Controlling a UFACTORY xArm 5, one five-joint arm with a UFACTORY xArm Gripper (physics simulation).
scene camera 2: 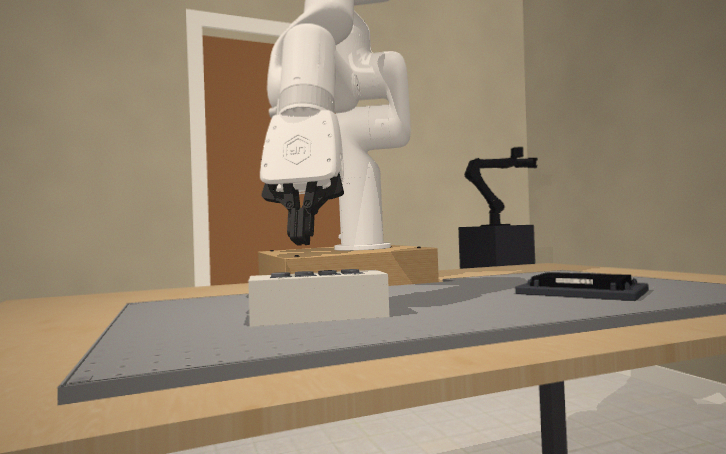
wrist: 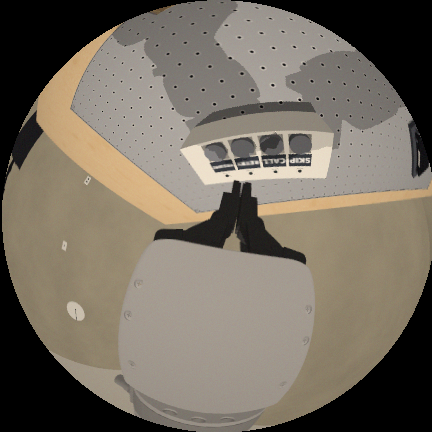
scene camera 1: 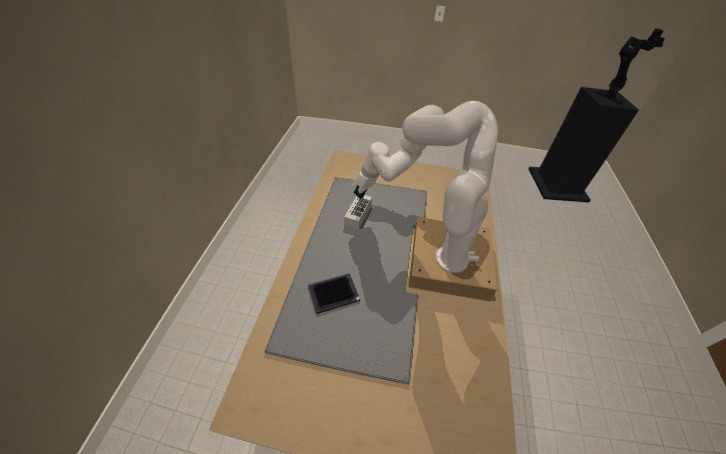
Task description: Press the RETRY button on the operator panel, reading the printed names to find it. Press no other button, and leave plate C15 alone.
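Seen in the pictures: gripper, fingertip midpoint: [scene camera 2: 299,242] [wrist: 239,193] [scene camera 1: 359,196]; arm's base, origin of the base link: [scene camera 2: 362,248] [scene camera 1: 451,259].
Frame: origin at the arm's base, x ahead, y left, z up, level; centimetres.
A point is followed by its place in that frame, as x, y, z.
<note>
The operator panel [scene camera 1: 352,220] @(39.9, -19.4, -2.3) [scene camera 2: 318,300] @(41.0, -28.8, -4.3) [wrist: 320,169] @(41.9, -21.1, -1.5) is a cream box with a row of dark round buttons on top. In the wrist view its printed names are upside down: SKIP [wrist: 300,160] @(39.7, -23.3, -1.5), CALL [wrist: 274,162] @(39.0, -26.2, -1.5), then RETRY [wrist: 248,164] @(38.1, -29.0, -1.5), partly legible, below the RETRY button [wrist: 242,146] @(35.4, -28.1, -1.2). The name of the leftmost button [wrist: 216,151] @(34.6, -30.9, -1.2) is too blurred to read. My gripper [scene camera 1: 360,194] @(37.7, -29.6, 2.6) [scene camera 2: 300,241] @(37.7, -29.6, 2.6) [wrist: 239,193] @(37.7, -29.6, 2.6) is shut and empty, its fingertips above the panel and apart from it. Plate C15 [scene camera 1: 335,291] @(43.4, 14.7, -4.2) [scene camera 2: 603,280] @(49.4, 12.0, -4.4) lies in a dark tray, away from the gripper.
The panel and the dark tray [scene camera 1: 319,306] [scene camera 2: 578,292] rest on the grey perforated board [scene camera 1: 342,342] @(39.1, 32.5, -6.8) [scene camera 2: 176,331] @(35.7, -43.8, -6.8) [wrist: 135,125] @(24.8, -41.0, -6.8). The wooden base block [scene camera 1: 455,286] @(-0.4, 10.8, -2.1) [scene camera 2: 409,267] @(15.2, 2.1, -3.6) carries my arm. A small black arm [scene camera 1: 621,69] [scene camera 2: 484,184] stands on a black pedestal [scene camera 1: 580,144] [scene camera 2: 495,246] beyond the table.
</note>
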